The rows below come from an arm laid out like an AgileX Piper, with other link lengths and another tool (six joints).
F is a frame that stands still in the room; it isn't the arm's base.
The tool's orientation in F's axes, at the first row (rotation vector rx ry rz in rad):
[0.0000, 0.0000, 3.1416]
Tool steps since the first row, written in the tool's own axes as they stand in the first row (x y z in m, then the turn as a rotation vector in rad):
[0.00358, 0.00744, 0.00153, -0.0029, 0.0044, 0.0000]
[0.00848, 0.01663, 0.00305, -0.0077, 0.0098, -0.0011]
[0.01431, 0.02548, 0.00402, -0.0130, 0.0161, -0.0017]
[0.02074, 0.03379, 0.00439, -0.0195, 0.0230, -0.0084]
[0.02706, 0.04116, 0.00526, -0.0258, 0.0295, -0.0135]
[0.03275, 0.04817, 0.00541, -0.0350, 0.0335, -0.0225]
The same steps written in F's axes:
[-0.00358, -0.00744, 0.00153, 0.0029, -0.0044, 0.0000]
[-0.00848, -0.01663, 0.00305, 0.0077, -0.0098, -0.0011]
[-0.01431, -0.02548, 0.00402, 0.0130, -0.0161, -0.0017]
[-0.02074, -0.03379, 0.00439, 0.0195, -0.0230, -0.0084]
[-0.02706, -0.04116, 0.00526, 0.0258, -0.0295, -0.0135]
[-0.03275, -0.04817, 0.00541, 0.0350, -0.0335, -0.0225]

